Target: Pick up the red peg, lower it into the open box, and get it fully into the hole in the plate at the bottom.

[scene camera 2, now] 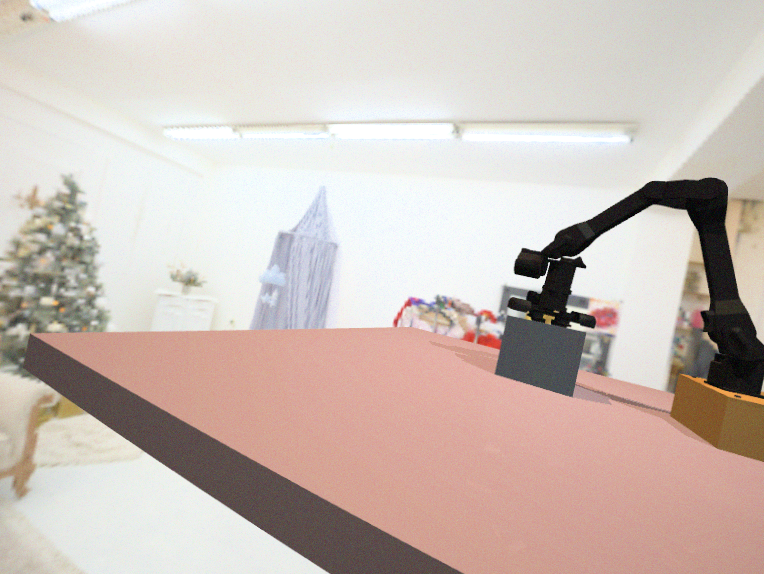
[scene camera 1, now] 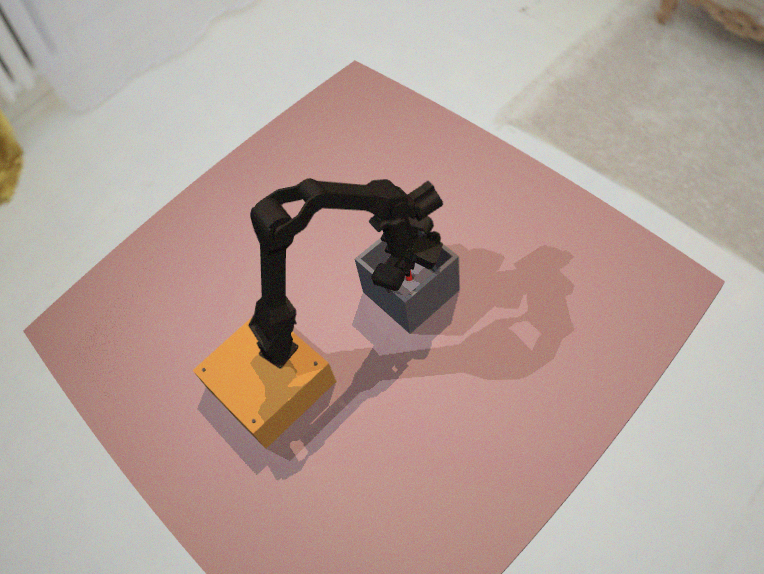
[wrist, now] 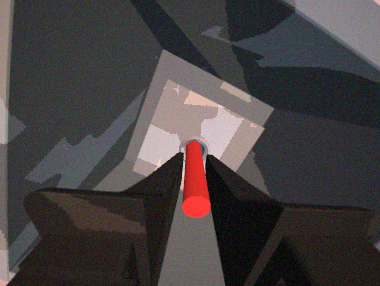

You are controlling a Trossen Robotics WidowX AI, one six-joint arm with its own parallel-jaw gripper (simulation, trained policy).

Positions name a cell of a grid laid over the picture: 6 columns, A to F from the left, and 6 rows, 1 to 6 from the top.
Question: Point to a plate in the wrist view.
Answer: C3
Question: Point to a red peg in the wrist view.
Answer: D5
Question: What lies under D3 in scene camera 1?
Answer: My gripper.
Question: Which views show the grey box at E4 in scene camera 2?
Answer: Scene camera 2, scene camera 1 and the wrist view: all of them.
